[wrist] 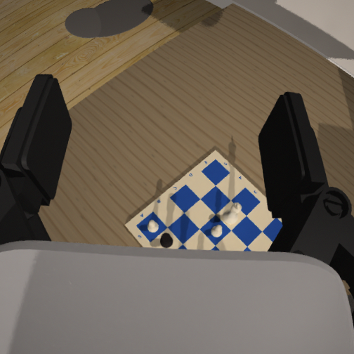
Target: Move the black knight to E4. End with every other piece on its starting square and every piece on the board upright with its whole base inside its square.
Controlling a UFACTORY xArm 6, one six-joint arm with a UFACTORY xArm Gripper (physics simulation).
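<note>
The board (186,198) shows in the lower middle of the wrist view, partly hidden by the grey gripper body below. A black piece (166,240) stands on A4, near the left corner; it is seen from above and its shape is too small to confirm as the knight. The square E4 (227,186) is cream, holds no piece and has a thin shadow across it. My gripper (168,104) is open and empty, high above the table, with the board's visible part low between the fingers and by the right finger.
A white piece (152,226) stands on A5, another white piece (216,230) on C3, and a taller white one (231,214) around D3. The brown table (150,115) extends beyond the board, with a lighter wooden floor (45,45) at the upper left.
</note>
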